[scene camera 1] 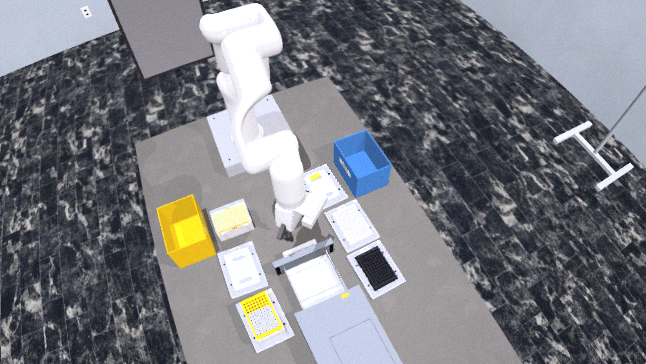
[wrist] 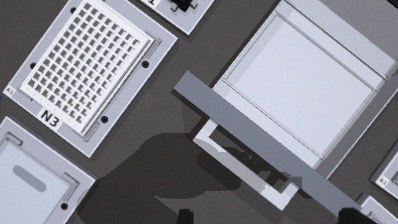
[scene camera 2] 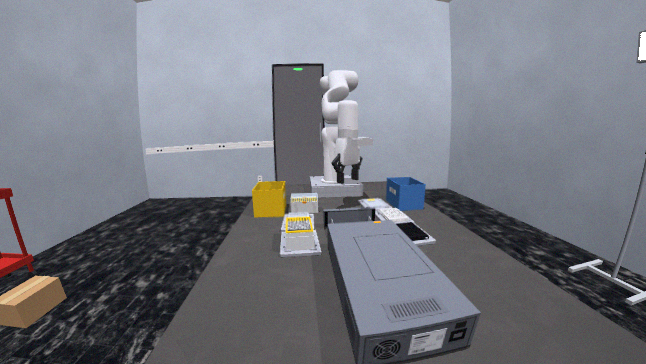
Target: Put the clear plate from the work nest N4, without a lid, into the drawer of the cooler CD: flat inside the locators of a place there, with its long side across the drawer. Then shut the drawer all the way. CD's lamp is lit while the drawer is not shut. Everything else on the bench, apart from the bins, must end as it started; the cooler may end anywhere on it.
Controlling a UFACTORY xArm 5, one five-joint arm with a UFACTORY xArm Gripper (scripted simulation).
Scene:
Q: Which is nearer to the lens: the black plate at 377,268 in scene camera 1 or the yellow bin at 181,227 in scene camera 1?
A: The black plate.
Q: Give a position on a blue bin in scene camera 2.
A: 409,194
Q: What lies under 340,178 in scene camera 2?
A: My gripper.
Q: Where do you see a yellow-framed rack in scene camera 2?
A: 299,235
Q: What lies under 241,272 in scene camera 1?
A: A clear plate.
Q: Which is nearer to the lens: the yellow-framed rack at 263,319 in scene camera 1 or the blue bin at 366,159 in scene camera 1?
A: The yellow-framed rack.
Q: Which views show the yellow bin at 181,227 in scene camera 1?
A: Scene camera 1 and scene camera 2 only.

